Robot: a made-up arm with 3 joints. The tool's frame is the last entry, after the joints.
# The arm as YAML. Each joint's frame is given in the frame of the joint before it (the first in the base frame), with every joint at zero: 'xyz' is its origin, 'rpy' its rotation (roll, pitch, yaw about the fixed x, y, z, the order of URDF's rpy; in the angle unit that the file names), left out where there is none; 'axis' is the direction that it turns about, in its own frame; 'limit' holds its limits. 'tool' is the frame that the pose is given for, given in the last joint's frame.
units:
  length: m
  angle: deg
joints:
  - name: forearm
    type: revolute
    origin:
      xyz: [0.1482, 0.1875, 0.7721]
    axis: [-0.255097, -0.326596, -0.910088]
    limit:
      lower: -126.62
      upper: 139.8
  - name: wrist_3
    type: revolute
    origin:
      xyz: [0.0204, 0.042, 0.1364]
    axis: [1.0, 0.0, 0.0]
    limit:
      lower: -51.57
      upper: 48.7
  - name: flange
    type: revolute
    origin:
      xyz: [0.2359, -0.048, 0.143]
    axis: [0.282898, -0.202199, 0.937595]
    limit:
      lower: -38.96
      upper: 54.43
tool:
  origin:
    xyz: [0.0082, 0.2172, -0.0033]
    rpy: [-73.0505, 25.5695, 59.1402]
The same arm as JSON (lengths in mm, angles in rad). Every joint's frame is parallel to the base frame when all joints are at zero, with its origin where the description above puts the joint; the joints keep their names.
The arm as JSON. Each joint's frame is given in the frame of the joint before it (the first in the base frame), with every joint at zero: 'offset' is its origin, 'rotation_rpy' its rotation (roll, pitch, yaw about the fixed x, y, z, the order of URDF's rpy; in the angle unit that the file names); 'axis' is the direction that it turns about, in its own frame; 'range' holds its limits. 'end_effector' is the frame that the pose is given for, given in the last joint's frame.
{"length_unit": "mm", "angle_unit": "rad", "chain": [{"id": "forearm", "offset": [148.2, 187.5, 772.1], "rotation_rpy": [0.0, 0.0, 0.0], "axis": [-0.255097, -0.326596, -0.910088], "range": [-2.2099, 2.44]}, {"id": "wrist_3", "offset": [20.4, 42.0, 136.4], "rotation_rpy": [0.0, 0.0, 0.0], "axis": [1.0, 0.0, 0.0], "range": [-0.9001, 0.85]}, {"id": "flange", "offset": [235.9, -48.0, 143.0], "rotation_rpy": [0.0, 0.0, 0.0], "axis": [0.282898, -0.202199, 0.937595], "range": [-0.68, 0.95]}], "end_effector": {"offset": [8.2, 217.2, -3.3], "rotation_rpy": [-1.275, 0.4463, 1.0322]}}
